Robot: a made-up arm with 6 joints. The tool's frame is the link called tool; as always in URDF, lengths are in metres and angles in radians.
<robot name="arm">
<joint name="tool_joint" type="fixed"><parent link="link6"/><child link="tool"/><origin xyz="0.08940 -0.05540 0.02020" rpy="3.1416 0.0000 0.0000"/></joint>
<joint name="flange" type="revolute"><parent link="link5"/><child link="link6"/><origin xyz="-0.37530 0.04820 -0.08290" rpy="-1.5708 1.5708 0.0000"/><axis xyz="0 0 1"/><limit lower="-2.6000" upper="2.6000" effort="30" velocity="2.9"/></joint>
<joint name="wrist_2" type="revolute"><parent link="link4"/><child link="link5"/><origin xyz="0.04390 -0.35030 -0.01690" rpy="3.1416 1.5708 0.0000"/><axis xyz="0 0 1"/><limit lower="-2.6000" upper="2.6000" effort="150" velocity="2.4"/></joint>
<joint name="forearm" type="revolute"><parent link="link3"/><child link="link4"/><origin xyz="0.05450 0.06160 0.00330" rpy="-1.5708 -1.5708 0.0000"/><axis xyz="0 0 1"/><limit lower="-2.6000" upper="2.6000" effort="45" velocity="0.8"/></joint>
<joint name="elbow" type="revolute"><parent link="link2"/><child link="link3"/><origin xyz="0.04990 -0.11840 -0.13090" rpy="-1.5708 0.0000 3.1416"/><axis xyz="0 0 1"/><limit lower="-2.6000" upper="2.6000" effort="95" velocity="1.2"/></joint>
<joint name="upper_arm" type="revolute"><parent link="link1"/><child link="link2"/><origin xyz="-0.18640 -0.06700 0.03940"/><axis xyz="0 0 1"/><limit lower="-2.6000" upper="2.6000" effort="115" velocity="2.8"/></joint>
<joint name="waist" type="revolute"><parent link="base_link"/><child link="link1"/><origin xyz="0.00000 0.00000 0.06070" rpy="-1.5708 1.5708 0.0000"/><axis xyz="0 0 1"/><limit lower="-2.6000" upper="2.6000" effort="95" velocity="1.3"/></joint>
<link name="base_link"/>
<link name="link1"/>
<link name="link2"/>
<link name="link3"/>
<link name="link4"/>
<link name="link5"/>
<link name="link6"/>
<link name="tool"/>
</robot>
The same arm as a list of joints. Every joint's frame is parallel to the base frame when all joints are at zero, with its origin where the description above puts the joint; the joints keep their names.
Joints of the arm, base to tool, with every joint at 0 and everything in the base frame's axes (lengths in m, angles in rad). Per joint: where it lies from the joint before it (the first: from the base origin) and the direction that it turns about. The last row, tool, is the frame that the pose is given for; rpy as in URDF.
waist: axis +y origin 0 0 0.0607
upper_arm: axis +y origin 0.067 0.0394 0.1864
elbow: axis +x origin 0.1184 -0.1309 -0.0499
forearm: axis -y origin 0.0033 -0.0616 0.0545
wrist_2: axis -x origin 0.0439 0.0169 -0.3503
flange: axis -z origin 0.0829 -0.3753 -0.0482
tool: origin 0.0894 0.0554 -0.0202 rpy 0 0 0
Joint limits (rad, base to tool): -2.6..2.6 -2.6..2.6 -2.6..2.6 -2.6..2.6 -2.6..2.6 -2.6..2.6

